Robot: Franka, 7 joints.
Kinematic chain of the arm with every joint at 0, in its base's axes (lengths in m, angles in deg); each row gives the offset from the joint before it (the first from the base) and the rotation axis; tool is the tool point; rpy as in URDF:
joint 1: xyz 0 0 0.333 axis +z
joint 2: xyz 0 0 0 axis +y
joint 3: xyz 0 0 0.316 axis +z
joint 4: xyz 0.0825 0 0 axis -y
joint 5: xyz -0.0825 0 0.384 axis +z
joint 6: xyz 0 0 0 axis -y
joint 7: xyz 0.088 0 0 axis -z
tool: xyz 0 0 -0.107 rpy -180 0 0
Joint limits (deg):
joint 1: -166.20..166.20
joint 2: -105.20..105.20
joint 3: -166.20..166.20
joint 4: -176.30..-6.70
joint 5: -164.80..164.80
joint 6: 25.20..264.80
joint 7: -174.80..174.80
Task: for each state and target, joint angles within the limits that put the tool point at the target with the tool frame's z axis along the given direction. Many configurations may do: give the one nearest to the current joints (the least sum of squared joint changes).
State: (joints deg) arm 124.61 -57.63 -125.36 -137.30 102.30 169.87 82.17
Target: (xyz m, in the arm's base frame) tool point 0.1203 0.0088 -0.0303 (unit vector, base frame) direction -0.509 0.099 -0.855
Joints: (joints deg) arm 148.70 -69.01 -150.24 -156.38 76.73 208.60 82.17
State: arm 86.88 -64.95 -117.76 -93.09 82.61 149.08 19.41
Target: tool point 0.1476 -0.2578 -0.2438 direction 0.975 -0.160 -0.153
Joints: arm 61.72 -98.62 -158.47 -106.58 80.63 126.19 19.41
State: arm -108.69 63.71 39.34 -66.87 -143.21 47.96 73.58
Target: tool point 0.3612 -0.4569 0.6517 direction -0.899 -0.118 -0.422
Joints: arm -81.31 41.28 80.52 -61.49 -105.84 25.20 73.58
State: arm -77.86 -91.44 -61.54 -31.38 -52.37 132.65 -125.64
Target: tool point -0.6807 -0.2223 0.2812 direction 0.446 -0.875 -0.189
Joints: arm -32.03 -105.20 -78.02 -74.02 -30.53 100.63 -125.64
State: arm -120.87 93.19 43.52 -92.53 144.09 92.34 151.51
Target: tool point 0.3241 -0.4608 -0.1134 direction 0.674 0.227 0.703
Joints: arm -83.07 101.33 19.75 -61.76 85.89 61.78 151.51
